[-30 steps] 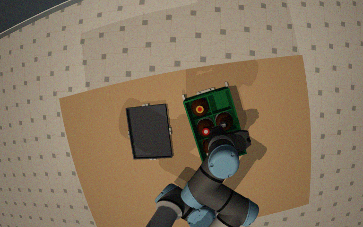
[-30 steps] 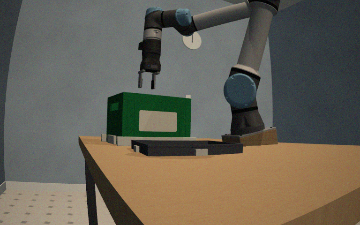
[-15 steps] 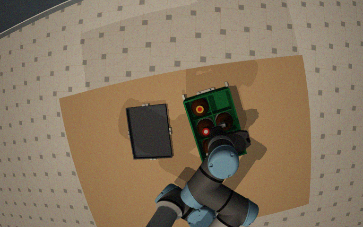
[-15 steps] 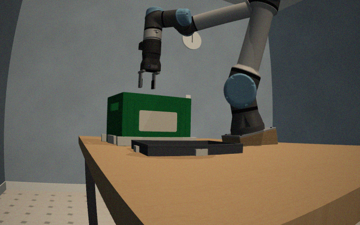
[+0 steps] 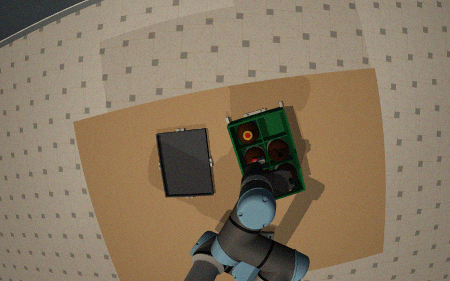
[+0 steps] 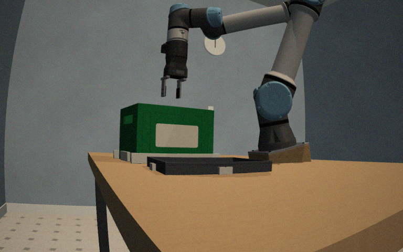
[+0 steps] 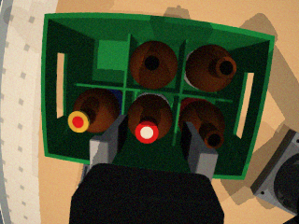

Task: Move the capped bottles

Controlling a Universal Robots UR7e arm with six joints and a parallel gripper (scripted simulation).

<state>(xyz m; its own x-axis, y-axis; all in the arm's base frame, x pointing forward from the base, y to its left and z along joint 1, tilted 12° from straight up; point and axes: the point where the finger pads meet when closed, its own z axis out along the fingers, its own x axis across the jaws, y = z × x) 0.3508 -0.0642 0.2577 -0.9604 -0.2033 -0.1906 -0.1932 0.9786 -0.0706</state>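
My hand is 15 cm above the red-capped bottle and 2 cm to the right of it. From my hand the other things lie so: dark grey tray: 29 cm to the left, 22 cm below, 1 cm behind; then green crate: 15 cm below, 2 cm to the right, 1 cm ahead; then open bottle: 15 cm below, 8 cm behind, 1 cm to the left.
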